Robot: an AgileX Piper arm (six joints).
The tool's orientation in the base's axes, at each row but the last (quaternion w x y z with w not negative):
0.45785 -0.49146 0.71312 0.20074
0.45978 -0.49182 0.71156 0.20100
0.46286 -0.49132 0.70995 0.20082
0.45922 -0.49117 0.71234 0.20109
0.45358 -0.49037 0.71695 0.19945
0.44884 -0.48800 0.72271 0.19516
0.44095 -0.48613 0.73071 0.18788
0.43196 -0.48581 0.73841 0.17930
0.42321 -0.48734 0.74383 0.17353
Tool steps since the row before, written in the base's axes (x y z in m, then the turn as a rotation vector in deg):
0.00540 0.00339 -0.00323 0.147 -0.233 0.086
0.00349 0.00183 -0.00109 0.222 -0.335 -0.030
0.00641 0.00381 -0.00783 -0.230 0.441 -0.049
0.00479 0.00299 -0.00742 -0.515 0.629 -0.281
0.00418 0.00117 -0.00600 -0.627 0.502 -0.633
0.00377 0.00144 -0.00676 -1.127 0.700 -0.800
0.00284 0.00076 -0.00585 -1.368 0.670 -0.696
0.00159 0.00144 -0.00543 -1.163 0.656 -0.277
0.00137 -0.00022 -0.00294 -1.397 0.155 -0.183
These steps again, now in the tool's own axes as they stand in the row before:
0.00047 -0.00277 0.00657 0.033 -0.246 -0.148
-0.00034 -0.00211 0.00349 0.177 -0.337 -0.131
0.00417 -0.00267 0.00961 -0.163 0.404 0.245
0.00432 -0.00171 0.00808 -0.035 0.776 0.369
0.00402 -0.00223 0.00581 0.341 0.876 0.404
0.00445 -0.00162 0.00629 0.436 1.430 0.404
0.00403 -0.00124 0.00501 0.400 1.612 0.216
0.00335 0.00012 0.00478 0.036 1.362 0.066
0.00225 -0.00084 0.00219 0.290 1.318 -0.433

